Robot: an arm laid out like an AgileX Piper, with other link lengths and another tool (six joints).
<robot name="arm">
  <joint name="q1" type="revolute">
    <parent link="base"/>
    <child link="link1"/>
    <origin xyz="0 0 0.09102" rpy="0 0 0"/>
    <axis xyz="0 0 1"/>
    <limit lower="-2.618" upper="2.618"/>
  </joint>
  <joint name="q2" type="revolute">
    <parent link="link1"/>
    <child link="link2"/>
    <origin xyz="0 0 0" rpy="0 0 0"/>
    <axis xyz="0 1 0"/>
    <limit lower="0" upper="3.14"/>
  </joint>
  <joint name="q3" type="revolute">
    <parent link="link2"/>
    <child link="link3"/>
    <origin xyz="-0.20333 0 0.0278" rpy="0 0 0"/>
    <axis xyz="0 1 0"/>
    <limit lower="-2.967" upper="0"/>
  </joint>
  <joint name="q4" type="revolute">
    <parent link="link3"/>
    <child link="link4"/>
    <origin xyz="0.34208 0 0.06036" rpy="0 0 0"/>
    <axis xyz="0.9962 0 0.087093"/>
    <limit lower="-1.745" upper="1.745"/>
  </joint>
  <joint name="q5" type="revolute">
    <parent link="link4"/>
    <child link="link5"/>
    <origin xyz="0 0 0" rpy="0 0 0"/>
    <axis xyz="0 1 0"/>
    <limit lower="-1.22" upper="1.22"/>
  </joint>
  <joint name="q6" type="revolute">
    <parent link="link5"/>
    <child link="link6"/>
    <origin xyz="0.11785 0 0.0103" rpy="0 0 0"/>
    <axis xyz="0.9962 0 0.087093"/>
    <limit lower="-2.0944" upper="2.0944"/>
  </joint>
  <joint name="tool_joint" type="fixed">
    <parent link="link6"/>
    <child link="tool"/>
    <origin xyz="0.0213 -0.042 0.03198" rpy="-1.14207 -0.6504 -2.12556"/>
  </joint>
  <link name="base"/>
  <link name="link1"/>
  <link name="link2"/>
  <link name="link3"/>
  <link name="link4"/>
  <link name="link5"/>
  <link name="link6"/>
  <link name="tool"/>
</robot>
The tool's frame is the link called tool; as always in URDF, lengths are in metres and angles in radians.
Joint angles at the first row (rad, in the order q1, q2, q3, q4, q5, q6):
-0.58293 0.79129 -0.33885 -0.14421 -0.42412 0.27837
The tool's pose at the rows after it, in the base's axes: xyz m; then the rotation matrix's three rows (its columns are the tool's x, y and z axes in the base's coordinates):
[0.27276 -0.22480 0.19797], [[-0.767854 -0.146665 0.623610], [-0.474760 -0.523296 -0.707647], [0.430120 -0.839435 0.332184]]
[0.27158 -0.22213 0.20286], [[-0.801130 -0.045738 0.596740], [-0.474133 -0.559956 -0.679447], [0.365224 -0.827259 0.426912]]
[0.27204 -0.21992 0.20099], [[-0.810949 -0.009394 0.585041], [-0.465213 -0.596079 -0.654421], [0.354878 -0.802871 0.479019]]
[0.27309 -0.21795 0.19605], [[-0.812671 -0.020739 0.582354], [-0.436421 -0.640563 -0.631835], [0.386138 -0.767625 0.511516]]
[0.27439 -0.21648 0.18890], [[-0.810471 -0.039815 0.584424], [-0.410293 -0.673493 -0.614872], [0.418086 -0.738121 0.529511]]
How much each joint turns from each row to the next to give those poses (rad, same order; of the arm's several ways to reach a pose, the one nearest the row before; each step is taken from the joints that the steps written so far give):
0.00000 0.01146 0.00588 0.01072 -0.11569 0.04831
0.00002 0.04360 0.00163 0.00428 -0.16045 0.01271
-0.00003 0.04644 -0.00003 -0.00440 -0.10202 -0.01830
0.00001 0.04598 0.00000 -0.00239 -0.06640 -0.05681
-0.00001 0.04551 0.00001 -0.00191 -0.05122 -0.05113

